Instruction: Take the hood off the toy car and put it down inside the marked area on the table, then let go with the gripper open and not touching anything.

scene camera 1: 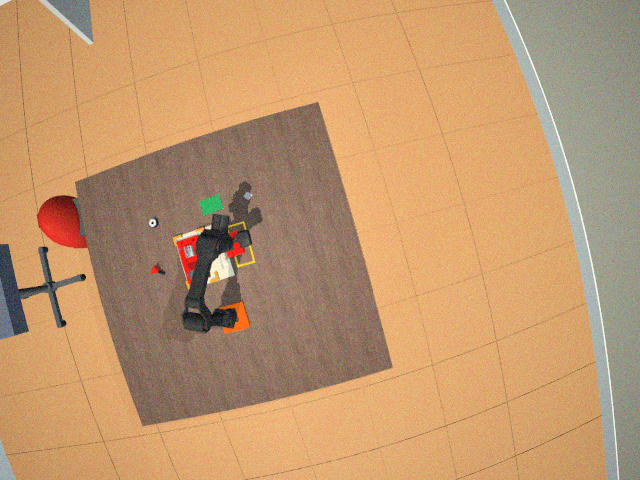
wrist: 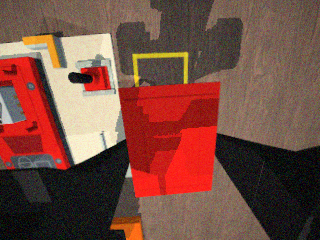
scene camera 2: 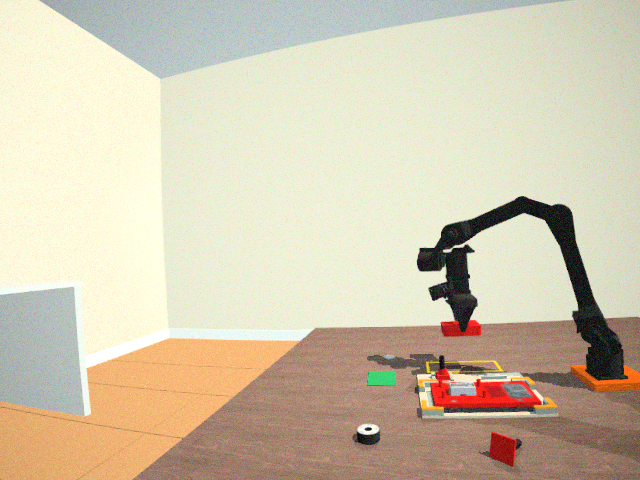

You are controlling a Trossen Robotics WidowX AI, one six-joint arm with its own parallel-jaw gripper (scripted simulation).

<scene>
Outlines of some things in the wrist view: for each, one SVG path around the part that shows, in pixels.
The gripper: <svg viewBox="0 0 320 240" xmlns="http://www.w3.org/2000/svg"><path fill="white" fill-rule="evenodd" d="M126 139L107 148L98 155L89 157L65 170L52 167L0 170L0 240L107 240L130 163ZM217 133L214 156L220 162L270 240L320 240L320 145L295 152Z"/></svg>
A hood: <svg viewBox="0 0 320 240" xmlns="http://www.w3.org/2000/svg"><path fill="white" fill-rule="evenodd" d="M220 81L118 88L135 197L211 191L219 114Z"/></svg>
</scene>
